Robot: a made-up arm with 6 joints. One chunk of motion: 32 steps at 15 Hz.
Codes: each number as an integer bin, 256 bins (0 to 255) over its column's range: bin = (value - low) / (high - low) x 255, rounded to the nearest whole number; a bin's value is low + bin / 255 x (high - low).
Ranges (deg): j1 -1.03..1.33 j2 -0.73..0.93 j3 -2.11..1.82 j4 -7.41..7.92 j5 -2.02..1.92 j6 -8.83..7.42
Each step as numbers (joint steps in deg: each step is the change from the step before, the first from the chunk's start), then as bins.
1 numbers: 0.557 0.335 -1.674 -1.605 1.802 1.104
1 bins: 171 164 28 97 247 156
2 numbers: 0.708 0.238 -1.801 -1.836 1.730 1.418
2 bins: 188 149 20 93 243 161
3 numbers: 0.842 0.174 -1.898 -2.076 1.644 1.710
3 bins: 202 139 14 89 237 165
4 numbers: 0.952 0.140 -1.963 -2.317 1.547 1.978
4 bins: 214 134 10 85 231 170
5 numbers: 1.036 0.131 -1.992 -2.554 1.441 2.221
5 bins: 223 132 8 81 224 173
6 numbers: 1.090 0.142 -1.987 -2.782 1.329 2.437
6 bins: 229 134 8 77 217 177
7 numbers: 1.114 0.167 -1.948 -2.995 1.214 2.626
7 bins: 232 138 11 73 209 180
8 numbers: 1.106 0.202 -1.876 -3.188 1.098 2.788
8 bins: 231 143 15 70 202 182
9 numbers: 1.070 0.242 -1.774 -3.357 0.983 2.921
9 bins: 227 149 22 67 194 184
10 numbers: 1.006 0.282 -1.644 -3.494 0.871 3.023
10 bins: 220 155 30 65 187 186
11 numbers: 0.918 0.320 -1.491 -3.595 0.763 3.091
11 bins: 210 161 40 63 180 187
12 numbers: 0.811 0.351 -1.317 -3.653 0.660 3.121
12 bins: 199 166 51 62 173 188
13 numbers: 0.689 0.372 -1.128 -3.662 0.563 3.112
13 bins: 186 169 64 62 167 187
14 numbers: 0.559 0.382 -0.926 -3.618 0.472 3.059
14 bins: 172 171 77 63 161 187
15 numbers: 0.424 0.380 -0.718 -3.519 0.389 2.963
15 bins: 157 171 90 65 156 185
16 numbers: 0.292 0.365 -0.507 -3.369 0.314 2.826
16 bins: 143 168 104 67 151 183
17 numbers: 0.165 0.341 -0.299 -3.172 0.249 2.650
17 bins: 129 165 118 70 147 180
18 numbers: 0.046 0.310 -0.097 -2.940 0.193 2.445
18 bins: 116 160 131 74 143 177
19 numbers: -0.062 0.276 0.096 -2.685 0.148 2.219
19 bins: 105 155 143 79 140 173
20 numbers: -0.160 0.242 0.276 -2.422 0.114 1.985
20 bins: 94 149 155 83 138 170
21 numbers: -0.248 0.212 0.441 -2.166 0.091 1.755
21 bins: 84 145 166 87 137 166
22 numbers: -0.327 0.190 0.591 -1.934 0.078 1.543
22 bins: 76 141 175 91 136 163
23 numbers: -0.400 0.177 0.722 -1.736 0.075 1.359
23 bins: 68 139 184 94 136 160
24 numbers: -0.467 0.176 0.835 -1.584 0.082 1.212
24 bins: 61 139 191 97 136 158
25 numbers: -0.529 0.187 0.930 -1.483 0.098 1.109
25 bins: 54 141 197 99 137 156
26 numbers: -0.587 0.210 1.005 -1.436 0.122 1.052
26 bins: 48 144 202 99 139 155
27 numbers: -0.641 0.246 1.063 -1.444 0.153 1.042
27 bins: 42 150 206 99 141 155
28 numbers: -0.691 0.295 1.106 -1.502 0.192 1.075
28 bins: 37 157 209 98 143 155
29 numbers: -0.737 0.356 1.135 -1.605 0.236 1.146
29 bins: 32 167 211 97 146 157
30 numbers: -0.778 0.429 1.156 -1.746 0.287 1.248
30 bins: 27 178 212 94 149 158
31 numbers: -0.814 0.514 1.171 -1.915 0.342 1.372
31 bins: 23 191 213 91 153 160
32 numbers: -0.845 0.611 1.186 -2.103 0.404 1.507
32 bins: 20 206 214 88 157 162
